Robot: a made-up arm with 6 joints.
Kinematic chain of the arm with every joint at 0, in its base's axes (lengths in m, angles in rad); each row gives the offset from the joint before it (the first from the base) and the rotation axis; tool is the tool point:
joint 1: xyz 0 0 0.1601 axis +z
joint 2: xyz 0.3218 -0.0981 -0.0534 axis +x
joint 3: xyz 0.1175 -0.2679 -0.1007 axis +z
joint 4: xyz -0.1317 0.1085 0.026 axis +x
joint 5: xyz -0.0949 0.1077 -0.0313 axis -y
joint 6: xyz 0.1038 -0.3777 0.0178 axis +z
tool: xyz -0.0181 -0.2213 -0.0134
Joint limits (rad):
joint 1: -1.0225..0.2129
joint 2: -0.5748..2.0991
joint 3: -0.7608..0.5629
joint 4: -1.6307..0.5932
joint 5: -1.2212..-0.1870
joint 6: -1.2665..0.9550
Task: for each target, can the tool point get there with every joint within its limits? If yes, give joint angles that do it. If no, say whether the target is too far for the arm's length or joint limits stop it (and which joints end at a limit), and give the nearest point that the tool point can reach.
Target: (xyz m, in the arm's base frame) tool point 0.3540 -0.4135 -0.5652
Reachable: yes | joints -0.4209 1.0969 0.3876 -0.0787 -0.7762 0.4050
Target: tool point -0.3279 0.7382 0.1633
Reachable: no: joint limits stop it (at a limit: joint 1, joint 2, joint 4, joint 5) | nearest point 0.0617 0.4995 0.0622 | short by 0.468 m
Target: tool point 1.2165 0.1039 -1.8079
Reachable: no: too far | nearest point 0.5289 -0.0079 -0.6079 | short by 1.388 m
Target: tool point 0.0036 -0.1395 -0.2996
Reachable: yes | joints -0.5018 1.5231 -0.3148 -0.1507 -0.5490 -1.0589
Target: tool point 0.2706 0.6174 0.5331
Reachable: no: joint limits stop it (at a limit: joint 2, joint 3, joint 4, joint 5, joint 6) | nearest point 0.2292 0.5229 0.1802 | short by 0.368 m
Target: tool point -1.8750 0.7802 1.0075
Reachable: no: too far | nearest point -0.4094 -0.3127 0.3488 | short by 1.943 m
